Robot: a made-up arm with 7 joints. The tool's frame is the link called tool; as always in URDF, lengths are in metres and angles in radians.
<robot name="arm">
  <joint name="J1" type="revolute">
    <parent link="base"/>
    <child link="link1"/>
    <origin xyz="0 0 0.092"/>
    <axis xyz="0 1 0"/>
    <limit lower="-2.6" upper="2.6" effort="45" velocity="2.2"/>
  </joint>
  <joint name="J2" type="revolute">
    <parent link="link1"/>
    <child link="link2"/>
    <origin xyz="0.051 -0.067 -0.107"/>
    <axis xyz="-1 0 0"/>
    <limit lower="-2.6" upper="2.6" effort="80" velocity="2.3"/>
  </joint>
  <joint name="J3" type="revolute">
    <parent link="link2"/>
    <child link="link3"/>
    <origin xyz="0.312 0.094 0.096"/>
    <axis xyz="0 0 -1"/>
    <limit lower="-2.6" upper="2.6" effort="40" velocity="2.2"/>
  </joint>
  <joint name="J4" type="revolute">
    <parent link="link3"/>
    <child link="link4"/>
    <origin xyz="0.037 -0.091 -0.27"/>
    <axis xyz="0 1 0"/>
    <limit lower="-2.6" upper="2.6" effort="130" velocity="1.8"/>
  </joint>
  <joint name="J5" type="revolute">
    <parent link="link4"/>
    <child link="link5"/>
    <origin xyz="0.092 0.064 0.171"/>
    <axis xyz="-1 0 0"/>
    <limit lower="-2.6" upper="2.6" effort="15" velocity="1.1"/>
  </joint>
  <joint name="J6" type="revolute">
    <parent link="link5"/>
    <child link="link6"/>
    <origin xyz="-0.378 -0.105 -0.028"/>
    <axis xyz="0 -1 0"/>
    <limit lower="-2.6" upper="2.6" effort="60" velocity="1"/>
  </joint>
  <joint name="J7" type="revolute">
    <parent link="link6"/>
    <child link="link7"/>
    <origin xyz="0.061 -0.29 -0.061"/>
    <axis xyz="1 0 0"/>
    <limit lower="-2.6" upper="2.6" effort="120" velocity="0.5"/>
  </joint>
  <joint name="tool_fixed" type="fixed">
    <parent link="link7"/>
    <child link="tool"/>
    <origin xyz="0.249 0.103 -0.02"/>
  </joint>
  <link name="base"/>
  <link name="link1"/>
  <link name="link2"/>
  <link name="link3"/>
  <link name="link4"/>
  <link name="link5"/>
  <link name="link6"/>
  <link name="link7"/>
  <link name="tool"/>
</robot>
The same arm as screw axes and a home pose.
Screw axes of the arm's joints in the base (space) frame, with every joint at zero. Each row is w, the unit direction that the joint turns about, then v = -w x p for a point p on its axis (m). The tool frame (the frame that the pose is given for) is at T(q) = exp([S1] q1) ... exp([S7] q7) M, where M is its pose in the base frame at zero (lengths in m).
S1 = (0, 1, 0, -0.092, 0, 0)
S2 = (-1, 0, 0, 0, 0.015, -0.067)
S3 = (0, 0, -1, -0.027, 0.363, 0)
S4 = (0, 1, 0, 0.189, 0, 0.4)
S5 = (-1, 0, 0, 0, 0.018, 0)
S6 = (0, -1, 0, -0.046, 0, -0.114)
S7 = (1, 0, 0, 0, -0.107, 0.395)
M: xyz 0.424 -0.292 -0.127 (m) rpy 0 0 0 (deg, as in URDF)
Joint limits (deg, base to tool): -148.97..148.97 -148.97..148.97 -148.97..148.97 -148.97..148.97 -148.97..148.97 -148.97..148.97 -148.97..148.97

